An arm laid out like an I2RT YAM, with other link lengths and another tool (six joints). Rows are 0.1 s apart.
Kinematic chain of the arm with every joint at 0, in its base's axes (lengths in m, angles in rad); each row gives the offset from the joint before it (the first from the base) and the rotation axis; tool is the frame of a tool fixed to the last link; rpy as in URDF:
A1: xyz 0 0 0.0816 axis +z
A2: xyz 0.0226 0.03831 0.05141 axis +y
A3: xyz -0.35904 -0.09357 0 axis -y
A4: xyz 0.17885 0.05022 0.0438 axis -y
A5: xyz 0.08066 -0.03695 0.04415 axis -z
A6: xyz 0.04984 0 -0.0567 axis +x
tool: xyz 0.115 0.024 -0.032 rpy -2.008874 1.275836 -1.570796
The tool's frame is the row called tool.
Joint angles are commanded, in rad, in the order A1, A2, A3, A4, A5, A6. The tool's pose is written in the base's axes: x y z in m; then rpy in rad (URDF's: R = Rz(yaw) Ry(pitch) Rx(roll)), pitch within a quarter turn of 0, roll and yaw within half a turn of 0. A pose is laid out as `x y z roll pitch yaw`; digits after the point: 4 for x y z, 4 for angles.
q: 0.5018, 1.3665, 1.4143, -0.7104, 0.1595, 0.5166
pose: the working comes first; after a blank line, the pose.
Where each joint sits with the arm in this pose, in the base's axes (m; each line is computed from the numbers above, not from the rounded line before):
A1: 0.0000 0.0000 0.0816
A2: 0.0014 0.0445 0.1330
A3: -0.0175 -0.0726 0.4846
A4: 0.1132 0.0563 0.5369
A5: 0.2105 0.0676 0.5221
A6: 0.2177 0.0625 0.4471
the tool: 0.2830 0.1188 0.3611

0.2830 0.1188 0.3611 2.5758 0.9118 -3.0021
